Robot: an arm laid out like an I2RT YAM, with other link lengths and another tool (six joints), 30 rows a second.
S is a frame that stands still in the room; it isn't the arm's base.
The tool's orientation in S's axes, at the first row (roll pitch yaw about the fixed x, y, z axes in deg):
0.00, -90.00, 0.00
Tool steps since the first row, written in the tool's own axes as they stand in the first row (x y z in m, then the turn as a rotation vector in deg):
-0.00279, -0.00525, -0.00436, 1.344, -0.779, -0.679
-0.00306, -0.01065, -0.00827, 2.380, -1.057, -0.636
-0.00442, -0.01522, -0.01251, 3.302, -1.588, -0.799
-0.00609, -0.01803, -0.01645, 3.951, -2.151, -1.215
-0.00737, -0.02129, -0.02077, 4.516, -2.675, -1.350
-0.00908, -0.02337, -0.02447, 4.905, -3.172, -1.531
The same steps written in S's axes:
0.00436, -0.00525, -0.00279, 0.679, -0.779, 1.344
0.00827, -0.01065, -0.00306, 0.636, -1.057, 2.380
0.01251, -0.01522, -0.00442, 0.799, -1.588, 3.302
0.01645, -0.01803, -0.00609, 1.215, -2.151, 3.951
0.02077, -0.02129, -0.00737, 1.350, -2.675, 4.516
0.02447, -0.02337, -0.00908, 1.531, -3.172, 4.905

